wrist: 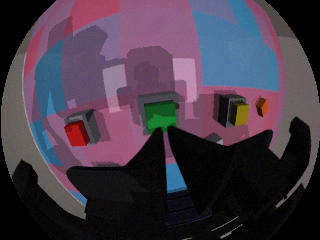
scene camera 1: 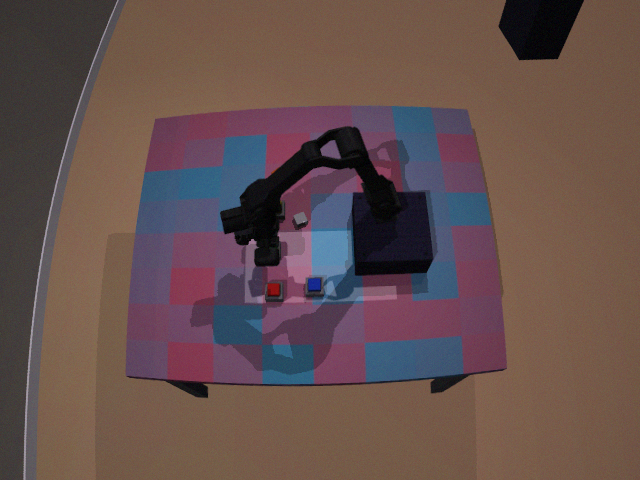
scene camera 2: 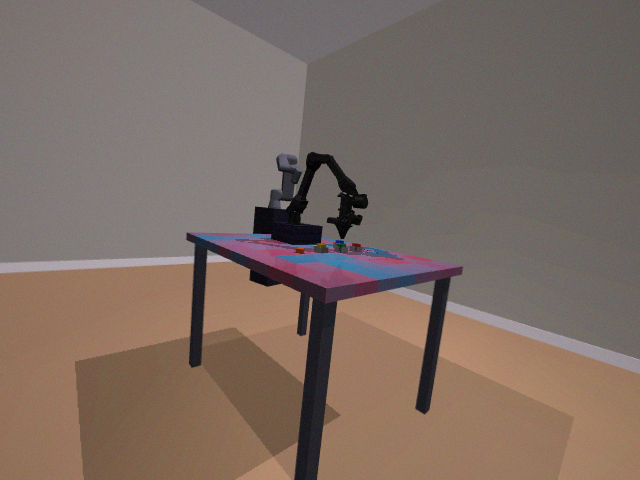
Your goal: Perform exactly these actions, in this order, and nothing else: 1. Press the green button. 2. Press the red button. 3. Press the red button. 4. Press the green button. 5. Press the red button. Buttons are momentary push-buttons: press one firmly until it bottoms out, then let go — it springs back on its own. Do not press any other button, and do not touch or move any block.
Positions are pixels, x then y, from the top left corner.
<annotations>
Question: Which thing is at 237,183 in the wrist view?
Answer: The gripper.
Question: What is the gripper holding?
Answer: Nothing.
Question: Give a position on a green button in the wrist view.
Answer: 161,114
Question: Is the gripper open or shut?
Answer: Shut.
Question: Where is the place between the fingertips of the gripper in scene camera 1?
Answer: At 270,243
</annotations>
